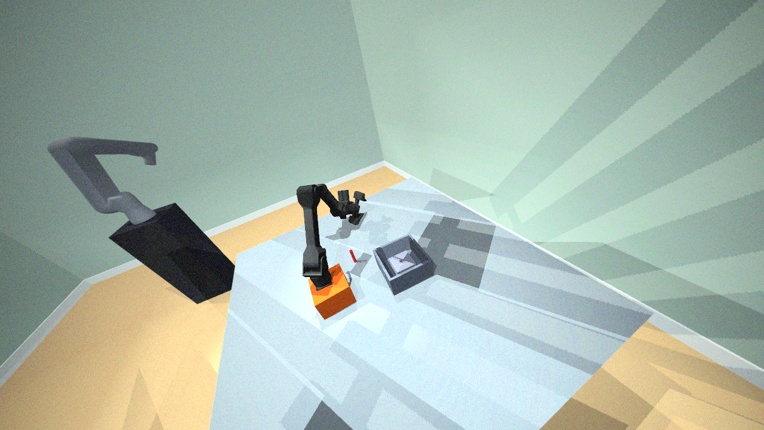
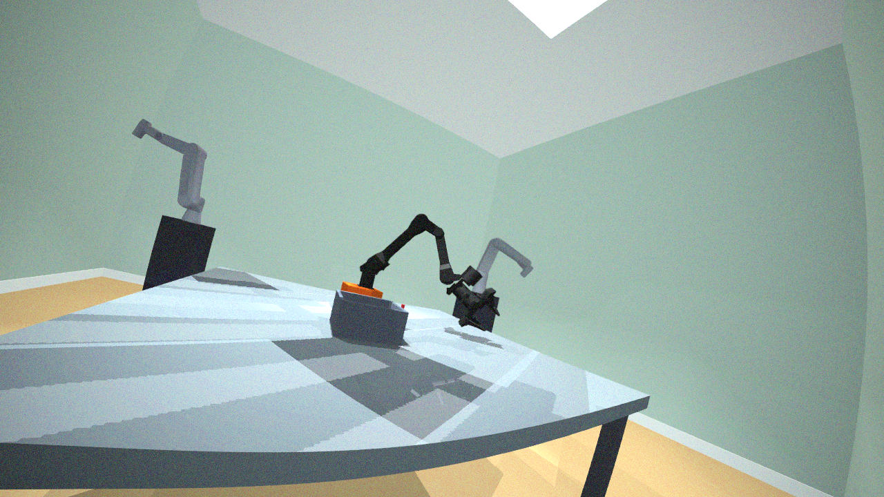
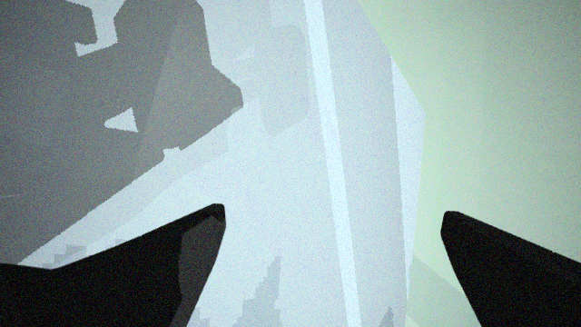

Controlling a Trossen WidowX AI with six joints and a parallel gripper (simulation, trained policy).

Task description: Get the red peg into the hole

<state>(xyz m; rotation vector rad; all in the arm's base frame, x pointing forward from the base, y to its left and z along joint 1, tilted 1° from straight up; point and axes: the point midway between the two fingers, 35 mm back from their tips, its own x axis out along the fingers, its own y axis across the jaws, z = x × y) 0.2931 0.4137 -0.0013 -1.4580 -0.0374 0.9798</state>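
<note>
Right now the red peg is 300 mm to the right of my gripper tip, 170 mm behind it and 50 mm below it. From my gripper tip the other things lie so: pale plate (470 mm to the right, 40 mm below, 20 mm ahead); then grey box (470 mm to the right, 60 mm below, 20 mm ahead).
</note>
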